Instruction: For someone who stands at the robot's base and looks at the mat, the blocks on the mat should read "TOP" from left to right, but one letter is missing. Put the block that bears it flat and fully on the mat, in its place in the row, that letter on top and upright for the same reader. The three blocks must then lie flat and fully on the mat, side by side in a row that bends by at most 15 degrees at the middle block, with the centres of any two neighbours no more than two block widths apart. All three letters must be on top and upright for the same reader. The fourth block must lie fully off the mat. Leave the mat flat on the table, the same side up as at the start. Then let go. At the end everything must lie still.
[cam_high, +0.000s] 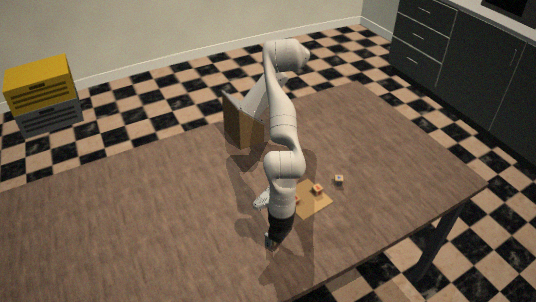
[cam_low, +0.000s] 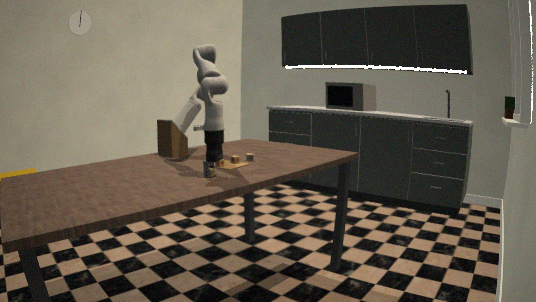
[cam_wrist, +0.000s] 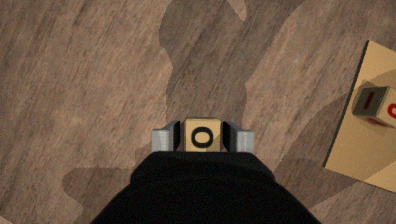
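My hand is right at the O block. Round my hand: tan mat: 170 mm to the left, 130 mm behind, 20 mm below.
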